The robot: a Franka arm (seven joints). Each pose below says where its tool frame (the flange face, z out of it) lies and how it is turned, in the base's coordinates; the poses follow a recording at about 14 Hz.
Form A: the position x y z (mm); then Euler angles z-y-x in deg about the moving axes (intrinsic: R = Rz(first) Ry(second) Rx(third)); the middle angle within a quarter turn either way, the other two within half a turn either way.
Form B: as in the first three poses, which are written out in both.
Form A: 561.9 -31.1 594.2 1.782 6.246 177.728
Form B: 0.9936 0.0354 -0.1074 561.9; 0.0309 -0.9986 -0.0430 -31.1; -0.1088 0.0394 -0.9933 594.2; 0 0 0 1
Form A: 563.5 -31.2 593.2 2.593 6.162 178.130
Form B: 0.9932 0.0487 -0.1057 563.5; 0.0450 -0.9983 -0.0375 -31.2; -0.1073 0.0324 -0.9937 593.2; 0 0 0 1
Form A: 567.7 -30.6 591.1 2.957 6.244 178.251
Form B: 0.9927 0.0549 -0.1070 567.7; 0.0513 -0.9980 -0.0361 -30.6; -0.1088 0.0303 -0.9936 591.1; 0 0 0 1
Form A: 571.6 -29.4 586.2 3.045 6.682 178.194
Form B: 0.9918 0.0568 -0.1145 571.6; 0.0528 -0.9979 -0.0376 -29.4; -0.1164 0.0313 -0.9927 586.2; 0 0 0 1
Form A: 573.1 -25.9 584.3 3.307 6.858 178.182
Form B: 0.9912 0.0614 -0.1173 573.1; 0.0573 -0.9976 -0.0386 -25.9; -0.1194 0.0315 -0.9923 584.3; 0 0 0 1
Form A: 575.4 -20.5 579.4 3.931 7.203 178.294
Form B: 0.9898 0.0722 -0.1230 575.4; 0.0680 -0.9969 -0.0383 -20.5; -0.1254 0.0295 -0.9917 579.4; 0 0 0 1
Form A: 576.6 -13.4 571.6 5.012 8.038 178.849
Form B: 0.9864 0.0901 -0.1375 576.6; 0.0865 -0.9957 -0.0322 -13.4; -0.1398 0.0199 -0.9900 571.6; 0 0 0 1
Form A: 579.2 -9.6 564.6 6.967 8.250 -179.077
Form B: 0.9823 0.1190 -0.1444 579.2; 0.1200 -0.9928 -0.0014 -9.6; -0.1435 -0.0159 -0.9895 564.6; 0 0 0 1
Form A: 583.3 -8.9 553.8 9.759 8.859 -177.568
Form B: 0.9738 0.1629 -0.1588 583.3; 0.1675 -0.9857 0.0157 -8.9; -0.1540 -0.0419 -0.9872 553.8; 0 0 0 1
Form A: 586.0 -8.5 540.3 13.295 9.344 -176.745
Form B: 0.9603 0.2206 -0.1708 586.0; 0.2269 -0.9737 0.0180 -8.5; -0.1624 -0.0560 -0.9851 540.3; 0 0 0 1
